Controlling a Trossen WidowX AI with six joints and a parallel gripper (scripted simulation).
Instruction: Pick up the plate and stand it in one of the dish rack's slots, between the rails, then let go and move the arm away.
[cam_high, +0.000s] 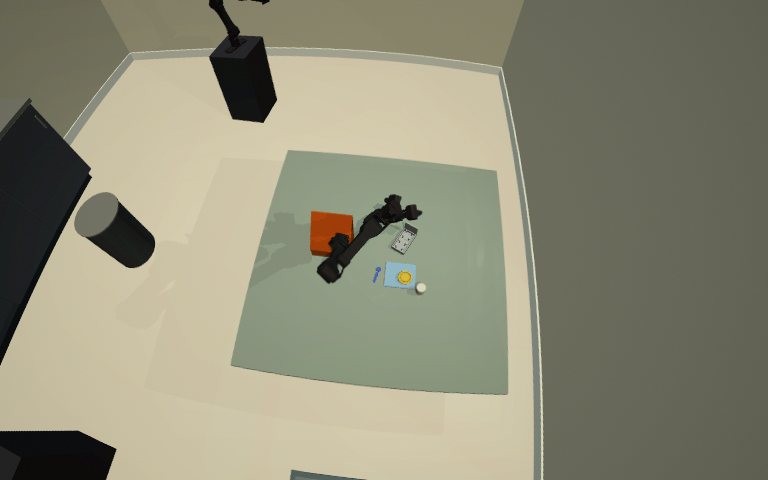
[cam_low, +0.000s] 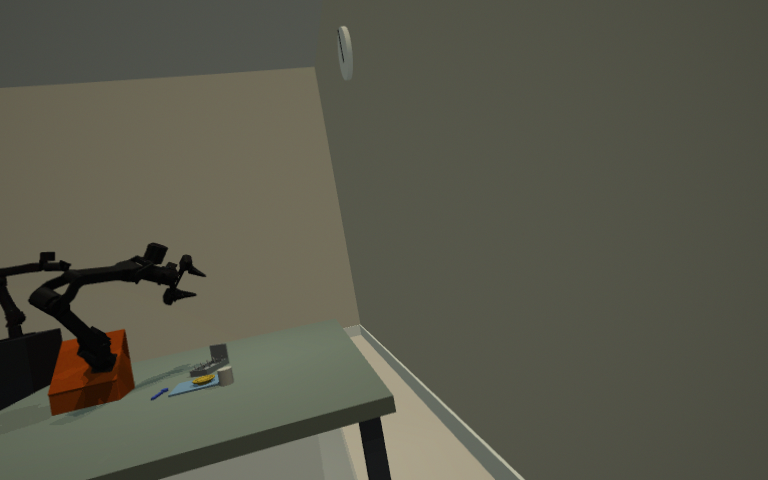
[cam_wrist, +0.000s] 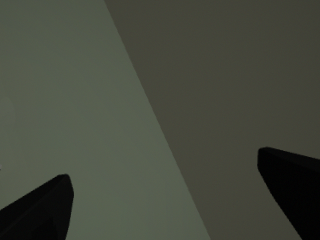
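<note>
The yellow plate is 1 cm ahead of my gripper tip, 18 cm to the right of it and 31 cm below it. Round my gripper tip: grey dish rack: 3 cm behind, 2 cm to the left, 30 cm below; then blue spoon: 12 cm behind, 18 cm to the right, 32 cm below; then white cup: 10 cm ahead, 22 cm to the right, 30 cm below.
</note>
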